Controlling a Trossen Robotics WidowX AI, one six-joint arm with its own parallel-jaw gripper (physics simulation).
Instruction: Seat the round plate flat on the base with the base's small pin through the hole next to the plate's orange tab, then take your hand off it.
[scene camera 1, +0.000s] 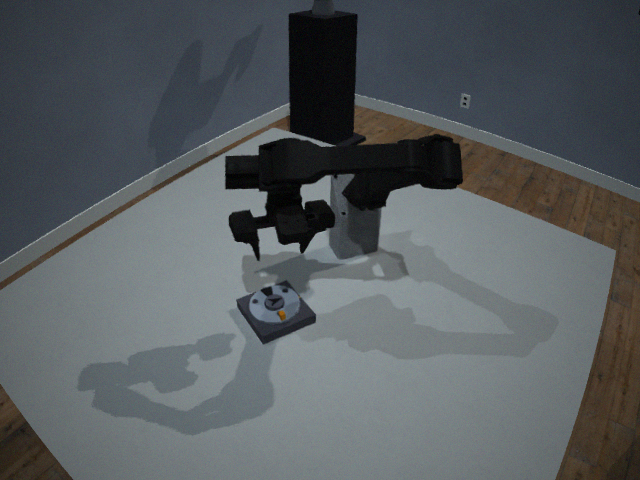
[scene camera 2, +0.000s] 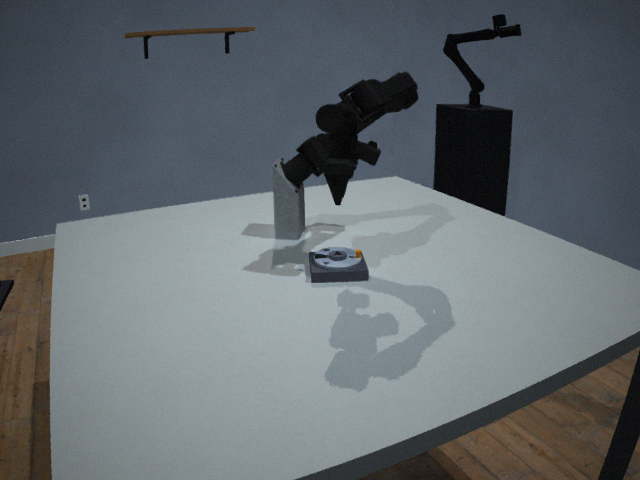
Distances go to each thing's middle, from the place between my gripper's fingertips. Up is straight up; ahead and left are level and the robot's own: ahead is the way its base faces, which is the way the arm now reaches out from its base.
Scene:
The round light-grey plate (scene camera 1: 291, 306) lies 120 mm below my hand, 10 mm to the right of it and 10 mm ahead of it. The rest, counted from my hand: dark square base (scene camera 1: 266, 333): 150 mm below, 10 mm to the right, 10 mm ahead.

